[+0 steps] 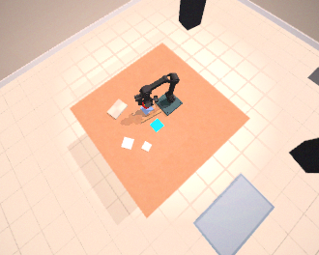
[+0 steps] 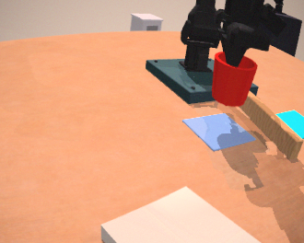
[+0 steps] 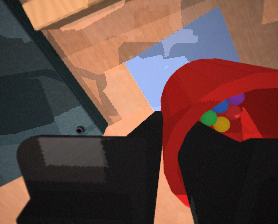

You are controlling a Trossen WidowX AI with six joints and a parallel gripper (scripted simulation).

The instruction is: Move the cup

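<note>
The yellow marble lies 30 mm to the right of my gripper tip, 30 mm ahead of it and 20 mm below it. Also, from my gripper tip: cyan pad (190 mm to the left, 110 mm below, 30 mm ahead); wooden bar (90 mm to the left, 90 mm below, 30 mm ahead); red cup (30 mm ahead, 10 mm to the right).
</note>
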